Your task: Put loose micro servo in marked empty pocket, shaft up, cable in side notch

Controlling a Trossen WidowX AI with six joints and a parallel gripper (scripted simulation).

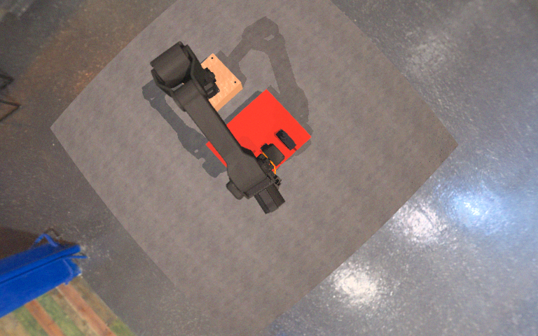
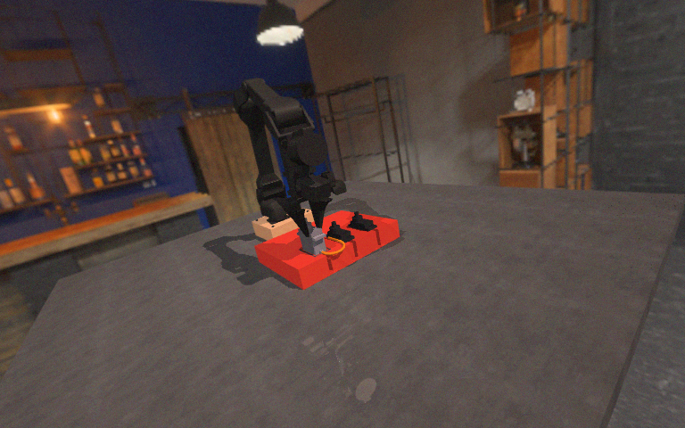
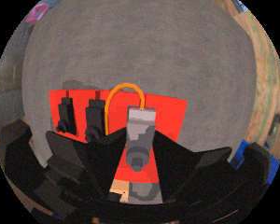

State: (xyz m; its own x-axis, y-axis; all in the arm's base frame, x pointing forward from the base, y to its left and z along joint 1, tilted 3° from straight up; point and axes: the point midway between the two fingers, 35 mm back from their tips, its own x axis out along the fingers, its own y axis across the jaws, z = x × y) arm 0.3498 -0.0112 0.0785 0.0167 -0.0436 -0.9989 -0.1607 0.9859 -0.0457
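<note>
Right now my gripper tip is 130 mm past the red deck, 50 mm to the right of it and 70 mm above it.
</note>
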